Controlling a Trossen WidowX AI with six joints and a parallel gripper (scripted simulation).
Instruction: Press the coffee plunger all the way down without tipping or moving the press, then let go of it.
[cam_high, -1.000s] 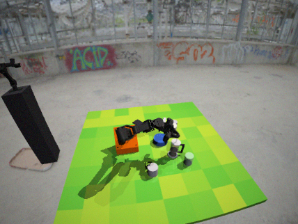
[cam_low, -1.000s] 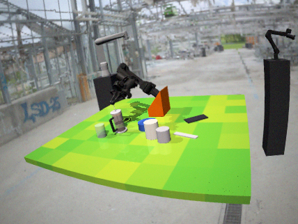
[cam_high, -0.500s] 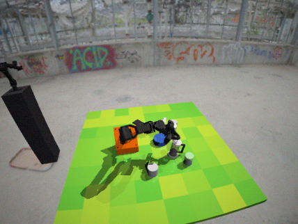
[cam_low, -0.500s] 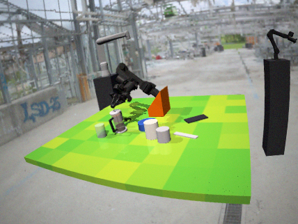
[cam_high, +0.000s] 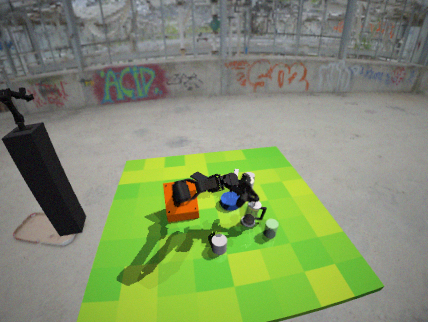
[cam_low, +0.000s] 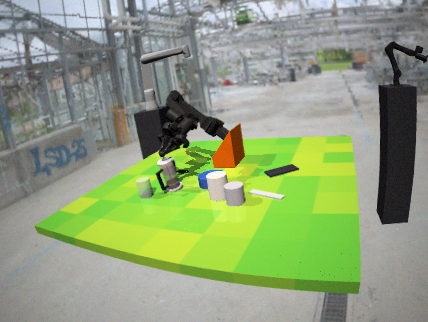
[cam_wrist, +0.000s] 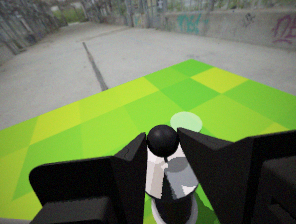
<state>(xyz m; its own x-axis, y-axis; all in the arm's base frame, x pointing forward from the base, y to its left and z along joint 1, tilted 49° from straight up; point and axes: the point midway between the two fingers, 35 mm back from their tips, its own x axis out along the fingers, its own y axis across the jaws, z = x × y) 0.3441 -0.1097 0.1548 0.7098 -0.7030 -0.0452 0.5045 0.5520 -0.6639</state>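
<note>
Now: gripper tip 90 mm above the coffee press and 10 mm past it. Round my gripper tip: black slab 480 mm to the left, 190 mm behind, 170 mm below.
</note>
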